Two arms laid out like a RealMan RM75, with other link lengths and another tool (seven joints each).
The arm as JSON. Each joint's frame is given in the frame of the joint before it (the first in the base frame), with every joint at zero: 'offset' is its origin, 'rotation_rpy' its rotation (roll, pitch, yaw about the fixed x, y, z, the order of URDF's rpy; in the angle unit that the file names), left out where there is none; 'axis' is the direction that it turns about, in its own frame. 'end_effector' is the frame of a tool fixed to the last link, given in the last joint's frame.
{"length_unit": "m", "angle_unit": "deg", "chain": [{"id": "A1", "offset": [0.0, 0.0, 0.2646], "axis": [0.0, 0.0, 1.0]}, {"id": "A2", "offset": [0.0, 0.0, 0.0], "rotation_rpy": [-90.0, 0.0, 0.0], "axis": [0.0, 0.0, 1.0]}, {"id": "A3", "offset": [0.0, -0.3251, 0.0], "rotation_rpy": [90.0, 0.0, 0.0], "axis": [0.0, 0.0, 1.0]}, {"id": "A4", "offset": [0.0, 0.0, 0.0], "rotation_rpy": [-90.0, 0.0, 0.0], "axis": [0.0, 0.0, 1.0]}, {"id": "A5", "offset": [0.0, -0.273, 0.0], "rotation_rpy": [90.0, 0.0, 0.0], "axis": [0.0, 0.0, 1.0]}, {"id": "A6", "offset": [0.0, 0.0, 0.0], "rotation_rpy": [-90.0, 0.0, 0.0], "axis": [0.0, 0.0, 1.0]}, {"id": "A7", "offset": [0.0, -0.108, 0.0], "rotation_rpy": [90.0, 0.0, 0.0], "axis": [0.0, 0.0, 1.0]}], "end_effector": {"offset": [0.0, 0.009, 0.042], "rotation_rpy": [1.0, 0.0, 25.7]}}
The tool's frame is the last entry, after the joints.
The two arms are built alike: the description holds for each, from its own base.
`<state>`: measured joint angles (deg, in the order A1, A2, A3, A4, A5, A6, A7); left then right.
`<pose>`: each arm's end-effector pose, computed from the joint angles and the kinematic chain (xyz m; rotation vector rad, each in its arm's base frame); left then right.
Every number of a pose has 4 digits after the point. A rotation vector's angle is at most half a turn.
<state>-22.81 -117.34 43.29 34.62 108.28 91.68 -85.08 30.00 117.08 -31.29 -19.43 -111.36 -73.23 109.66</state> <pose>-0.3867 0.3552 -0.0117 -2.6900 -0.3204 -0.6927 0.4053 0.4023 -0.0449 -1.7147 2.2504 0.9874</pose>
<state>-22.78 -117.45 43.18 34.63 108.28 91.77 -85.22 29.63 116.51 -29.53 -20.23 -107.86 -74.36 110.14</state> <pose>-0.3863 0.3548 -0.0123 -2.6891 -0.3252 -0.6976 0.4059 0.4091 -0.0254 -1.6561 2.2262 1.1095</pose>
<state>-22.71 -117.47 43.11 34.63 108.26 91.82 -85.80 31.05 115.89 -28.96 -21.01 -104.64 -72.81 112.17</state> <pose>-0.3866 0.3543 -0.0122 -2.6879 -0.3409 -0.7020 0.3989 0.4300 -0.0079 -1.5927 2.2002 1.1931</pose>
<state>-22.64 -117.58 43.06 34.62 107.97 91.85 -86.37 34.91 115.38 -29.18 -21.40 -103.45 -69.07 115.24</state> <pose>-0.3861 0.3541 -0.0125 -2.6830 -0.3566 -0.7125 0.3774 0.4653 0.0018 -1.5621 2.1822 1.2191</pose>
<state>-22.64 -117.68 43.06 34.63 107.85 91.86 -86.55 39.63 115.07 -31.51 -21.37 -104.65 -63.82 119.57</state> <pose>-0.3854 0.3541 -0.0131 -2.6816 -0.3611 -0.7176 0.3490 0.5010 -0.0013 -1.5601 2.1894 1.1583</pose>
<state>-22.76 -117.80 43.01 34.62 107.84 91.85 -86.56 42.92 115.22 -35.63 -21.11 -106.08 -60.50 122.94</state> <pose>-0.3842 0.3547 -0.0141 -2.6814 -0.3600 -0.7213 0.3244 0.5197 -0.0151 -1.6026 2.2034 1.0616</pose>
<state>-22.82 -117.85 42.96 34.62 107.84 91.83 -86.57 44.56 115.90 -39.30 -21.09 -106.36 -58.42 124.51</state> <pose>-0.3837 0.3551 -0.0144 -2.6808 -0.3597 -0.7227 0.3085 0.5263 -0.0304 -1.6418 2.2054 0.9926</pose>
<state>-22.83 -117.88 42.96 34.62 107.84 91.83 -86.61 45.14 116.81 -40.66 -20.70 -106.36 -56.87 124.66</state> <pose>-0.3835 0.3551 -0.0146 -2.6810 -0.3606 -0.7236 0.3027 0.5261 -0.0440 -1.6481 2.2107 0.9639</pose>
